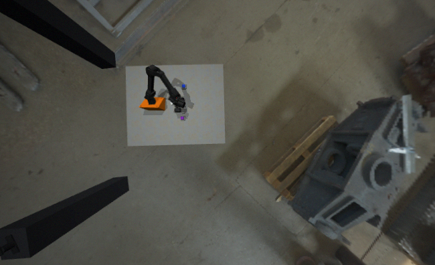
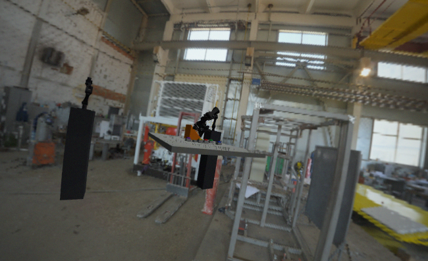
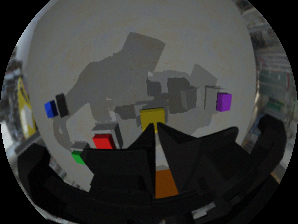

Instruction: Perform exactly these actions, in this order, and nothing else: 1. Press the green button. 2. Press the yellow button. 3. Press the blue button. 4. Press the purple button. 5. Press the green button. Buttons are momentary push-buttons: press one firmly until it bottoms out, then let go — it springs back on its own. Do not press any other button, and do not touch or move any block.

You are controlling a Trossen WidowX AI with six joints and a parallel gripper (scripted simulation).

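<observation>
Now: gripper tip 2 cm above the yellow button. Also, from my gripper tip: red button 3 cm behind, 9 cm to the left, 2 cm below; green button 7 cm behind, 19 cm to the left, 2 cm below; purple button 14 cm to the right, 2 cm below.
</observation>
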